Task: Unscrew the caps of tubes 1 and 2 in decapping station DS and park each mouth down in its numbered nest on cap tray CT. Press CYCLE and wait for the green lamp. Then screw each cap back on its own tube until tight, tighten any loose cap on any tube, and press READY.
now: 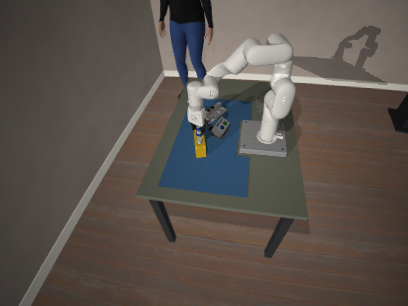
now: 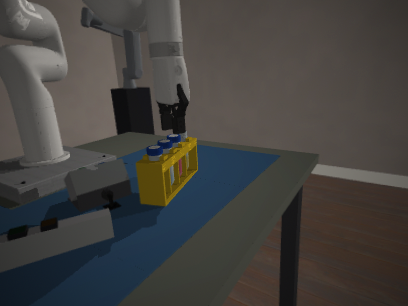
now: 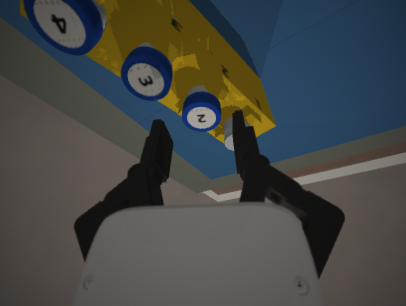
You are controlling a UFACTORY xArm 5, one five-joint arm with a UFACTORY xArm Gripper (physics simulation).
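Seen in the pictures: gripper, fingertip midpoint: (image 1: pixel 198 131) (image 2: pixel 173 131) (image 3: pixel 199 127); arm's base, origin of the base link: (image 1: pixel 267 136) (image 2: pixel 46 159).
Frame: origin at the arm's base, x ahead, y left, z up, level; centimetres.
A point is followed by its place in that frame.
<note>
The yellow decapping station (image 1: pixel 200 151) @(x 34.5, y 25.1, z 1.7 cm) (image 2: pixel 150 182) @(x 43.5, y 5.0, z 1.8 cm) (image 3: pixel 115 25) @(x 40.8, y 9.5, z 6.0 cm) holds the tubes in a row. Blue caps 2 (image 3: pixel 201 117) @(x 37.8, y 17.3, z 8.7 cm), 3 (image 3: pixel 146 74) @(x 39.7, y 12.3, z 8.7 cm) and 4 (image 3: pixel 63 22) @(x 41.9, y 8.0, z 8.7 cm) sit on their tubes. Tube 1 (image 3: pixel 229 135) @(x 36.3, y 20.8, z 8.4 cm) shows a bare whitish mouth, partly behind the right finger. My gripper (image 1: pixel 198 129) @(x 38.0, y 17.4, z 9.7 cm) (image 2: pixel 173 129) @(x 38.0, y 17.4, z 9.7 cm) (image 3: pixel 199 127) @(x 38.0, y 17.4, z 9.7 cm) is open and empty, above the far end of the station near cap 2. The grey cap tray (image 1: pixel 216 110) @(x 39.1, y -20.4, z -2.4 cm) (image 2: pixel 75 235) @(x 45.4, y -11.8, z -1.0 cm) lies beside the station. A blue cap (image 1: pixel 207 119) @(x 41.5, y -7.4, z -1.3 cm) shows at its near end; its number is too small to read.
A grey control box (image 1: pixel 218 131) @(x 29.5, y 6.0, z 2.1 cm) (image 2: pixel 100 185) @(x 33.9, y -1.1, z 0.9 cm) with a blue button (image 1: pixel 222 127) @(x 27.8, y 3.0, z 3.3 cm) and a green one (image 1: pixel 225 123) @(x 27.1, y -1.4, z 3.2 cm) stands between the station and the arm's base plate (image 1: pixel 262 146) @(x 1.4, y 9.0, z -0.1 cm). A blue mat (image 1: pixel 215 175) @(x 22.3, y 35.2, z -3.4 cm) covers part of the table. A person (image 1: pixel 187 45) stands behind the table.
</note>
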